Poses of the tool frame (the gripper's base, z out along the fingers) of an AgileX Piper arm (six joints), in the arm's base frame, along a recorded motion.
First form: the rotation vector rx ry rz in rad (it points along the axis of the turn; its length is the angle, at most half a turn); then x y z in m.
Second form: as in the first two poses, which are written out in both.
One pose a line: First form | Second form
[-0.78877 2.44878 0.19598 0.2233 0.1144 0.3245] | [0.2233 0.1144 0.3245 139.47 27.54 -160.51]
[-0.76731 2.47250 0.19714 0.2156 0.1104 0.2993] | [0.2156 0.1104 0.2993 140.99 26.89 -161.20]
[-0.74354 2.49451 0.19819 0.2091 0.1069 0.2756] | [0.2091 0.1069 0.2756 142.52 26.34 -161.84]
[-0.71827 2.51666 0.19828 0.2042 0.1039 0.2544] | [0.2042 0.1039 0.2544 144.11 25.80 -162.50]
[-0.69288 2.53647 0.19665 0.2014 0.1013 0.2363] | [0.2014 0.1013 0.2363 145.63 25.37 -163.17]
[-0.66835 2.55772 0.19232 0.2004 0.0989 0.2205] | [0.2004 0.0989 0.2205 147.15 24.87 -163.96]
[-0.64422 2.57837 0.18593 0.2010 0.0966 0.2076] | [0.2010 0.0966 0.2076 148.64 24.39 -164.81]
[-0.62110 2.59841 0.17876 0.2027 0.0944 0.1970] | [0.2027 0.0944 0.1970 150.06 23.89 -165.65]
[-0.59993 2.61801 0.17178 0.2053 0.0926 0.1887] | [0.2053 0.0926 0.1887 151.38 23.35 -166.46]
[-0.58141 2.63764 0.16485 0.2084 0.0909 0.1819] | [0.2084 0.0909 0.1819 152.56 22.73 -167.23]
